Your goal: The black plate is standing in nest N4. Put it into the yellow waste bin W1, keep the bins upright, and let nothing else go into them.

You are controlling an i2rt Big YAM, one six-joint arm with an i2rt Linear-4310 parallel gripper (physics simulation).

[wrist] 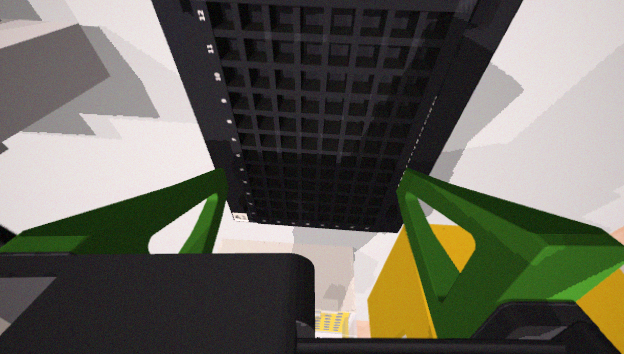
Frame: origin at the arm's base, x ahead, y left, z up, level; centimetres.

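Seen in the pictures: gripper, fingertip midpoint: [311,177].
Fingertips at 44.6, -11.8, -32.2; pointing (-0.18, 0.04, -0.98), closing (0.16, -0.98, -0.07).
Observation:
Pixels of each thing's top centre, then the offset from my fingertips to it, as dx, dy, dz. "spot": a spot on its surface instead.
- black plate at its top centre: [319,152] +2.6, +0.0, +1.0
- yellow bin at a spot on its surface: [398,295] spot: -9.4, -8.6, +2.1
- beige block at its top centre: [277,344] -14.9, +0.1, +5.3
- clear holder at its top centre: [278,344] -14.9, +0.1, +5.3
- grey-brown box at a spot on its surface: [47,75] spot: +4.3, +9.8, +1.5
The black plate [325,137] fills the upper middle of the wrist view, its grid of square wells facing the camera and its narrower-looking end toward the bottom. A small white label sits at its lower left corner. My gripper [311,177] is open, with nothing held. Its green fingertips overlap the plate's left and right edges in the view; whether they touch it I cannot tell. The yellow bin [398,295] stands at the lower right, partly hidden behind the right finger. Its W1 label does not show. The nest's N4 marking cannot be seen.
A beige block [325,265] stands below the plate's lower end in the view. A yellow perforated piece in a clear holder [332,322] shows beyond it, partly hidden by the gripper body. A grey-brown box [47,75] is at the upper left. Shadows fall across the white surface.

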